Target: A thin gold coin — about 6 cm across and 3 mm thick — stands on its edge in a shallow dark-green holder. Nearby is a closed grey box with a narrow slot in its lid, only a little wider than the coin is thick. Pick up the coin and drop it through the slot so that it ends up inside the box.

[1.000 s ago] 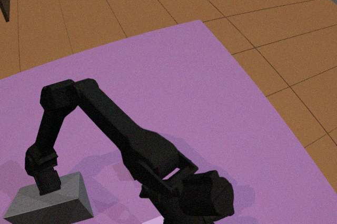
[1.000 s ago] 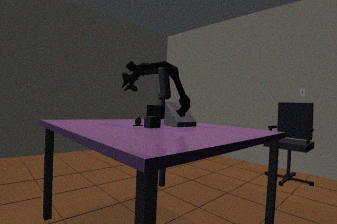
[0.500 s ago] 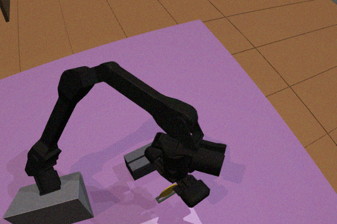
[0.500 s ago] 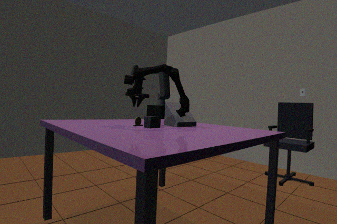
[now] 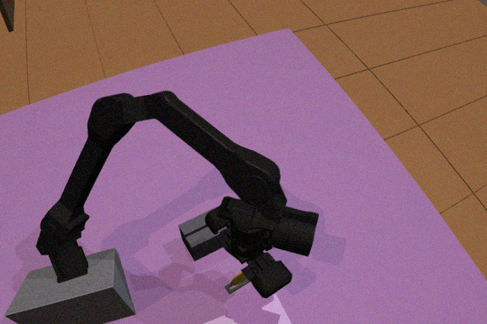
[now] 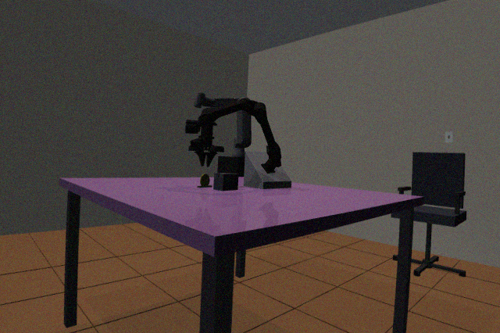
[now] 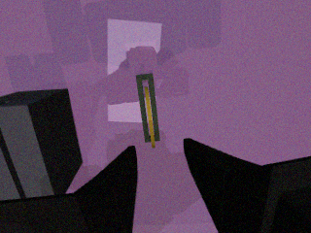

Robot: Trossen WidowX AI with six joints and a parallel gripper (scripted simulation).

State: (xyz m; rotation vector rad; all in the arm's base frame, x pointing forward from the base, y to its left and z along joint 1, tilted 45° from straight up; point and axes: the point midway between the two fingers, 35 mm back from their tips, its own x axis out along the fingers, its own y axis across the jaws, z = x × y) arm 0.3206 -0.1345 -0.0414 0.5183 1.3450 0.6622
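Right now my gripper tip is 7 cm above the gold coin.
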